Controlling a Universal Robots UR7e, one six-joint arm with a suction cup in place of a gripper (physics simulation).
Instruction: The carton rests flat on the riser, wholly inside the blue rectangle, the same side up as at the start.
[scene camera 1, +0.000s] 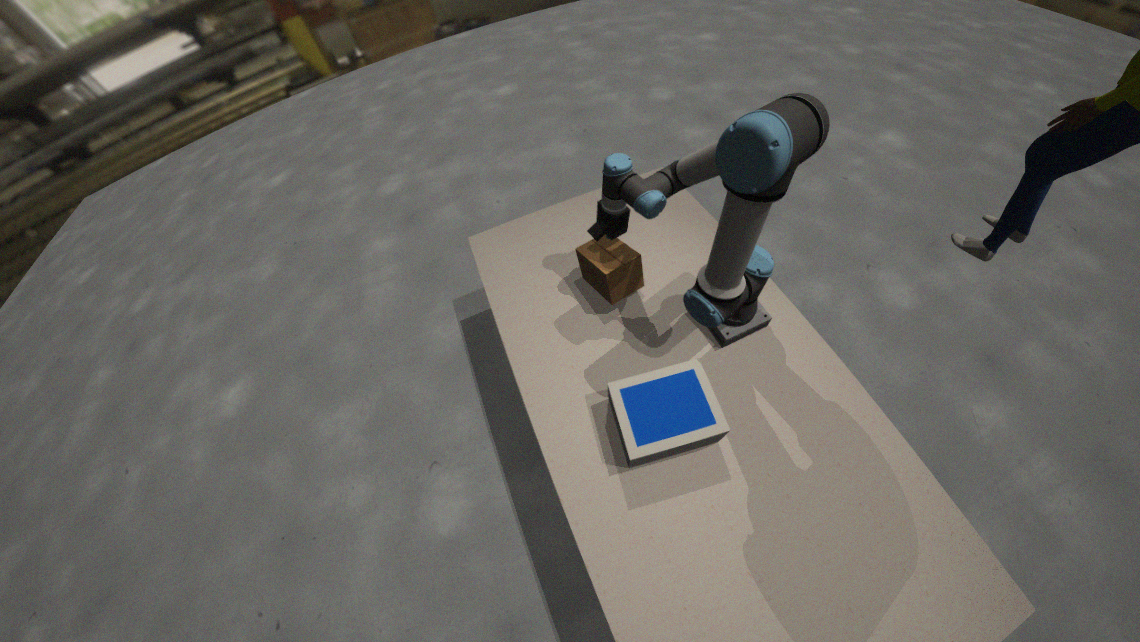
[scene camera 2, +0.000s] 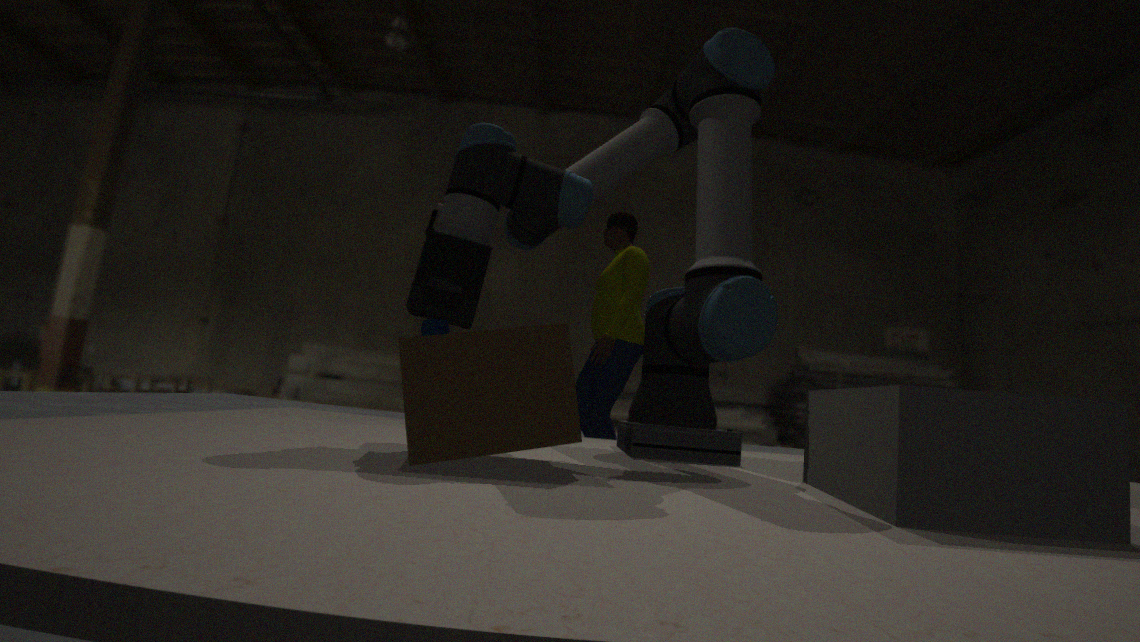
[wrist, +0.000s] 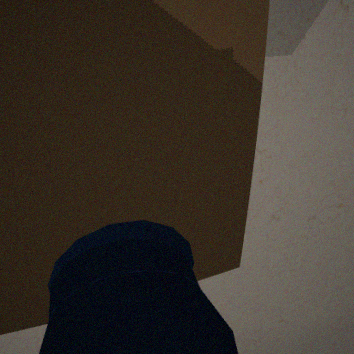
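Where they show: hand, its tool point: (wrist: 143, 246); arm's base, origin of its link: (scene camera 2: 671, 425).
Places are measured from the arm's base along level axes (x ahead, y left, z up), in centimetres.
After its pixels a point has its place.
The brown carton (scene camera 1: 612, 271) @(z 11.0, x 26.0, y -26.2 cm) (scene camera 2: 490, 390) @(z 3.3, x 28.2, y -33.7 cm) (wrist: 125, 125) @(z 8.2, x 19.3, y -40.9 cm) hangs tilted at the far part of the table, top side up. In scene camera 2 its right end is raised off the table and its lower left corner is at or just above the surface. My gripper, a blue suction cup (scene camera 1: 603, 236) @(z 7.0, x 15.6, y -40.9 cm) (scene camera 2: 434, 327) (wrist: 122, 250), is shut on the carton's top, off-centre near one end and edge. The pale riser (scene camera 1: 678, 439) @(z 7.0, x 42.2, y 21.2 cm) (scene camera 2: 1005, 462) @(z 1.0, x 50.4, y 8.2 cm) stands apart from the carton, with the blue rectangle (scene camera 1: 668, 406) @(z 7.0, x 38.8, y 13.6 cm) uncovered on its top. The rectangle does not show in scene camera 2.
The arm's base (scene camera 1: 737, 322) @(z 2.2, x 4.4, y 6.0 cm) (scene camera 2: 678, 443) @(z -2.3, x 8.2, y -2.4 cm) stands on the table (scene camera 1: 574, 478) @(z -5.0, x 67.4, y 12.3 cm) (scene camera 2: 319, 542) @(z -5.0, x 54.2, y -43.6 cm), near its right edge in scene camera 1. A person in a yellow top (scene camera 2: 622, 295) and dark trousers (scene camera 1: 1029, 179) is on the floor beyond the table.
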